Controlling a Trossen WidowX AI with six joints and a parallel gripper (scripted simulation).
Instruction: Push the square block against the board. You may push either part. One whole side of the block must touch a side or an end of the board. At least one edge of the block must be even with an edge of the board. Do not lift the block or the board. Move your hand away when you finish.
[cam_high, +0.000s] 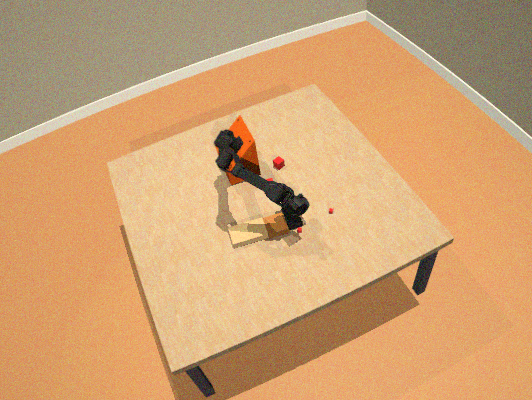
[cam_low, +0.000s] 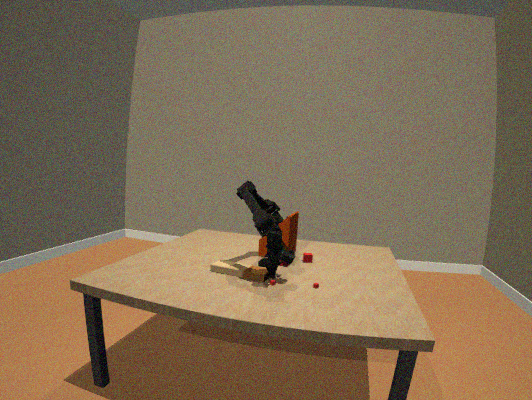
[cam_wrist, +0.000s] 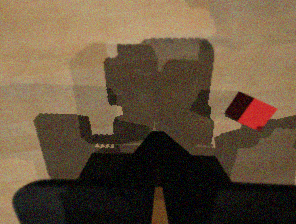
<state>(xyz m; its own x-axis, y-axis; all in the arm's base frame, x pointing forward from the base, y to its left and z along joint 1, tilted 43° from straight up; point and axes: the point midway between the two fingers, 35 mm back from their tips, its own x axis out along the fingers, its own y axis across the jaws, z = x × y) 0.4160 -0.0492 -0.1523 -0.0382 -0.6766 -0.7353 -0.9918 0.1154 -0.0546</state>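
The square block is 10 mm behind my gripper tip, 70 mm to the right of it and 10 mm above it. Also, from my gripper tip: board 30 mm behind, 190 mm to the right, 10 mm above.
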